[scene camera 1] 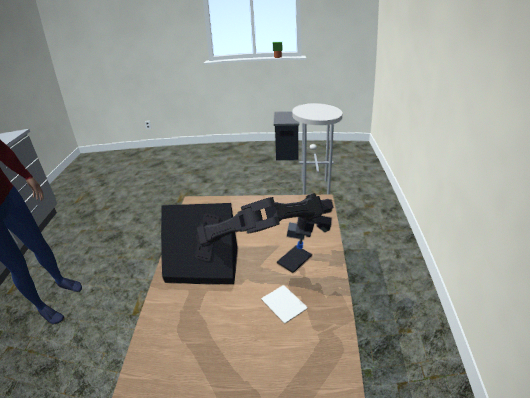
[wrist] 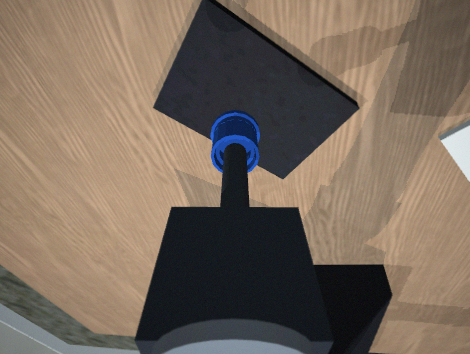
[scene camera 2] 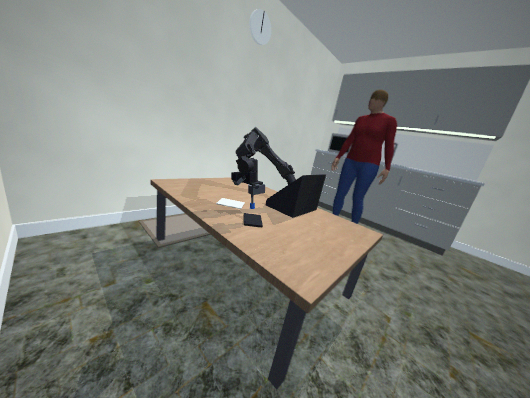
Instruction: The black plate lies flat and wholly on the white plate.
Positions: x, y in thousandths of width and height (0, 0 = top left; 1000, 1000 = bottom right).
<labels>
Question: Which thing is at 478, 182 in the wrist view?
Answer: A black plate.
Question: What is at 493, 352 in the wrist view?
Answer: My suction cup.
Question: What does my suction cup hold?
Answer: Nothing.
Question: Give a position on a white plate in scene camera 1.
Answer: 533, 758
</labels>
